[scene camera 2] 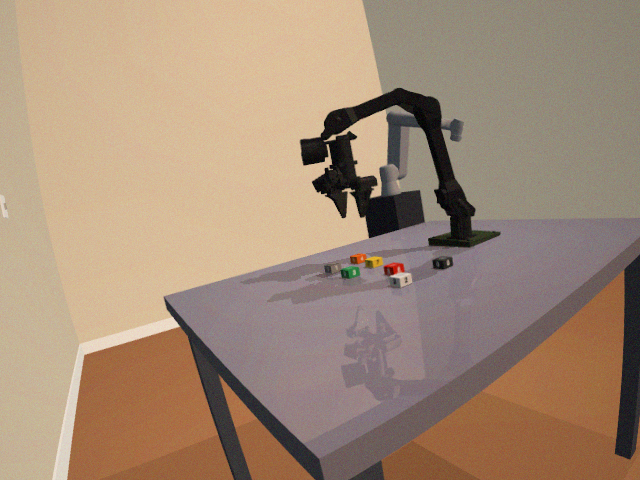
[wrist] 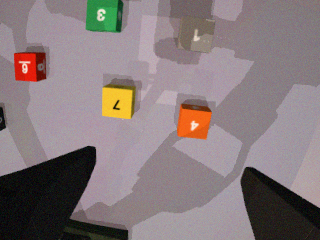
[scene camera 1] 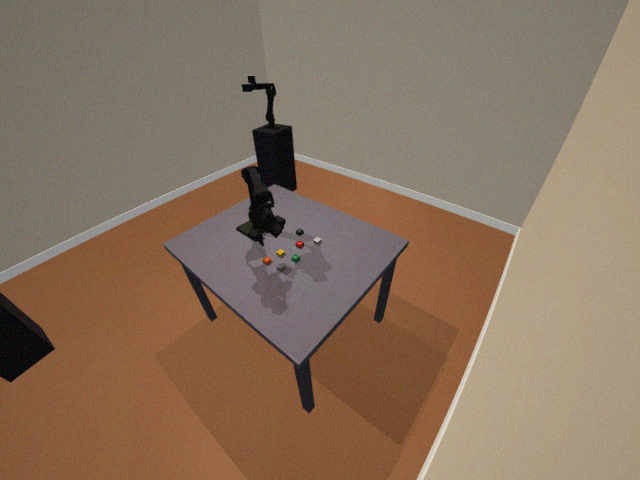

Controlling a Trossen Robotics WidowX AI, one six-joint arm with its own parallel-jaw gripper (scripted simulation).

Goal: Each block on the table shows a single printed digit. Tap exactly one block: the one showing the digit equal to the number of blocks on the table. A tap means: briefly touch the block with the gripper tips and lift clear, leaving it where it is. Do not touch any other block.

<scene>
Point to a red block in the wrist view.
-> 29, 66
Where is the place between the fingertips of my gripper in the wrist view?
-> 170, 165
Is my gripper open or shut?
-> Open.
</scene>
